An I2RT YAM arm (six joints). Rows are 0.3 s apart.
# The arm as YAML. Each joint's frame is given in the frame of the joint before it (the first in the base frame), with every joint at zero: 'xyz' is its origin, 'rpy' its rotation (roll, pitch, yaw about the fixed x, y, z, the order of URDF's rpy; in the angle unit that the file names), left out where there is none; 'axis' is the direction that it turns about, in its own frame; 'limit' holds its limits. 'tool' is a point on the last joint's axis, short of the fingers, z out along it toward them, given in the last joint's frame.
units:
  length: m
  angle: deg
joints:
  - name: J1
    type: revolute
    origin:
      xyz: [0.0, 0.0, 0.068]
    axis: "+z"
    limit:
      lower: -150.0
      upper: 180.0
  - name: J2
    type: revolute
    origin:
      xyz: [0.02, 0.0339, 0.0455]
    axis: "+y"
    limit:
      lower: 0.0
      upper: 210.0
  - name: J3
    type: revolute
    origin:
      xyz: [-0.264, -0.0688, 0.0]
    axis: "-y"
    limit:
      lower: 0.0
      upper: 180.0
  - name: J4
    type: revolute
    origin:
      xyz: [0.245, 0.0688, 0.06]
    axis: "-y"
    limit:
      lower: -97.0
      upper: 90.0
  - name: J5
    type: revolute
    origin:
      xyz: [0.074, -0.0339, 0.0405]
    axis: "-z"
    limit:
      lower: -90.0
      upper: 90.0
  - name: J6
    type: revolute
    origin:
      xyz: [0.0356, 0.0, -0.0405]
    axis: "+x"
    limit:
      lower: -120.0
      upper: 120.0
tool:
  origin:
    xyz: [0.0, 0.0, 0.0]
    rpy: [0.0, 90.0, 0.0]
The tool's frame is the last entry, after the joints.
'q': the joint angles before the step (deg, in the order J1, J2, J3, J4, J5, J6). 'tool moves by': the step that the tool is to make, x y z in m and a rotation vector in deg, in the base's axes. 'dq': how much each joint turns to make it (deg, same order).
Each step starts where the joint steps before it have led.
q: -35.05 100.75 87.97 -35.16 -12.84 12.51
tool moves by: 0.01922 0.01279 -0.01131 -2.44 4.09 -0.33
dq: 3.56 2.65 1.36 -0.77 5.78 0.12
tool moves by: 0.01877 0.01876 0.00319 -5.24 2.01 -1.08
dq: 4.27 1.32 2.20 -0.03 7.69 0.47
